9 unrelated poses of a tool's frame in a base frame.
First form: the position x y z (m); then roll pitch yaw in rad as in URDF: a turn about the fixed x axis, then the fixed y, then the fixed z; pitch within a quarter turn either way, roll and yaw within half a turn.
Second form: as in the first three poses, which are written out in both.
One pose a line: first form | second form
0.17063, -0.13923, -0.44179, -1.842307, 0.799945, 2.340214 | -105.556, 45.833, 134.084, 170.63, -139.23, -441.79
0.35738, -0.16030, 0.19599, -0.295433, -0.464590, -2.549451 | -16.927, -26.619, -146.073, 357.38, -160.30, 195.99
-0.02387, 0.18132, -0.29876, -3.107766, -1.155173, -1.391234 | -178.062, -66.187, -79.712, -23.87, 181.32, -298.76
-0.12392, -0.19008, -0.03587, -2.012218, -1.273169, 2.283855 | -115.292, -72.947, 130.855, -123.92, -190.08, -35.87
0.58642, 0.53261, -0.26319, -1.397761, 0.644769, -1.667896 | -80.086, 36.943, -95.563, 586.42, 532.61, -263.19
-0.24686, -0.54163, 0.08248, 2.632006, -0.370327, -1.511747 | 150.803, -21.218, -86.617, -246.86, -541.63, 82.48
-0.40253, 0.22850, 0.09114, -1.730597, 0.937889, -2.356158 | -99.156, 53.737, -134.998, -402.53, 228.50, 91.14
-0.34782, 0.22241, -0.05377, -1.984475, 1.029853, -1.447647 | -113.702, 59.006, -82.944, -347.82, 222.41, -53.77
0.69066, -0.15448, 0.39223, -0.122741, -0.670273, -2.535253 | -7.033, -38.404, -145.259, 690.66, -154.48, 392.23
